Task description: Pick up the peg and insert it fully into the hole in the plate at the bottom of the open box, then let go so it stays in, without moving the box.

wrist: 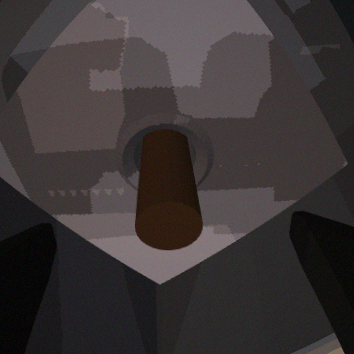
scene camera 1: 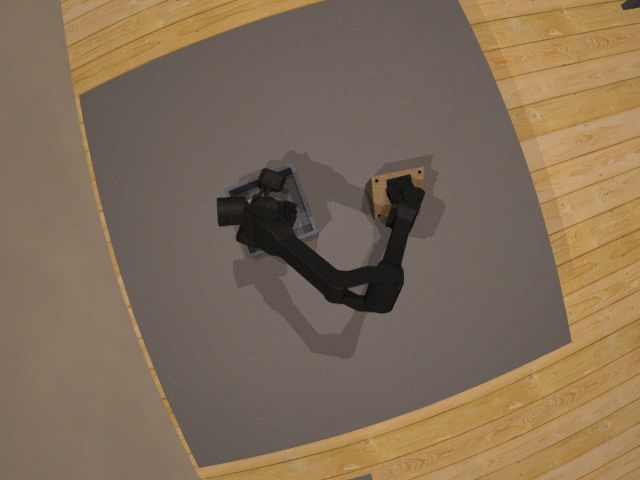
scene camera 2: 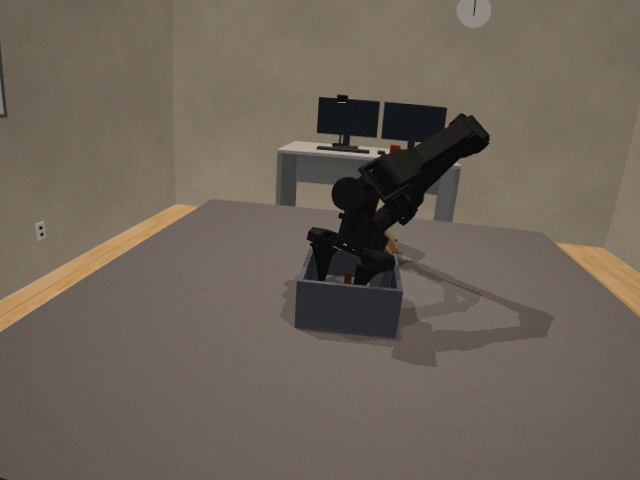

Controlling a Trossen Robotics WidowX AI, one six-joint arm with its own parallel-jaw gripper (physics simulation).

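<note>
The brown peg stands roughly upright inside the open box. In the wrist view its lower end is within the dark round hole in the plate; how deep it sits cannot be told. My gripper is open, with its fingers reaching down into the box on either side of the peg's upper end, apart from it. In scene camera 1 the arm hides the peg and the hole.
The box walls surround the fingers closely. The arm's base stands on a wooden block to the right of the box in scene camera 1. Both rest on the grey table top. A desk with two monitors stands far behind.
</note>
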